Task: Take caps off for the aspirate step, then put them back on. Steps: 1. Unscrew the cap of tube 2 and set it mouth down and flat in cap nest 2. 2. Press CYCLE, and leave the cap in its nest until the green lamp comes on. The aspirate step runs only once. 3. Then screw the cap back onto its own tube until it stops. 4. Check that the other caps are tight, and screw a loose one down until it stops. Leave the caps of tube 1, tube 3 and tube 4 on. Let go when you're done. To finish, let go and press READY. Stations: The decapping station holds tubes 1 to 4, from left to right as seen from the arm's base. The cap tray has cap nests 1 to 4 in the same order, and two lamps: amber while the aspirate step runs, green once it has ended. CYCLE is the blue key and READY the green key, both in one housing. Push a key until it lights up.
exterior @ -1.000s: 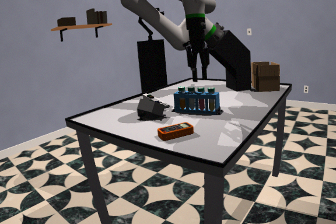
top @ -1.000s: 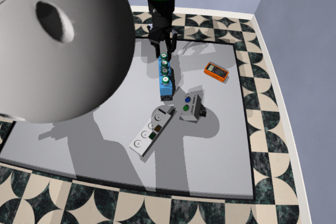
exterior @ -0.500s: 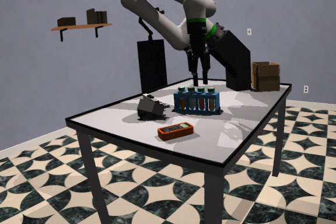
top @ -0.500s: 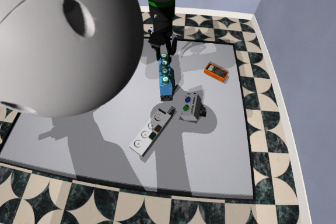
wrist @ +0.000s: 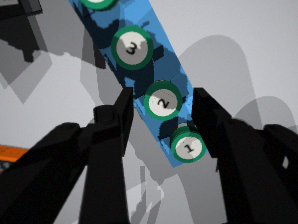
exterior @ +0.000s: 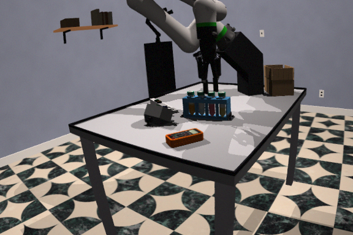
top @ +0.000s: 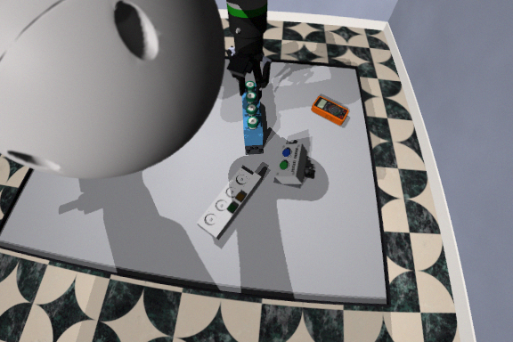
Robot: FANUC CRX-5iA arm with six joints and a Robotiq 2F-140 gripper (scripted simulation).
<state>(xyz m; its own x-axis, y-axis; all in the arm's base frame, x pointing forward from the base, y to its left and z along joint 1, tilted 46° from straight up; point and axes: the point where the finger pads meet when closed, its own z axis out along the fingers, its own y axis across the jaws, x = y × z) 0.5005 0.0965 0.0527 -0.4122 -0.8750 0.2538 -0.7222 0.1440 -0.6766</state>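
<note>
Now: the cap 40 mm below my hand. From my hand the other things lie so: green ready key 240 mm to the right, 90 mm ahead, 80 mm below; then blue cycle key 190 mm to the right, 100 mm ahead, 80 mm below; then key housing 220 mm to the right, 110 mm ahead, 100 mm below.
</note>
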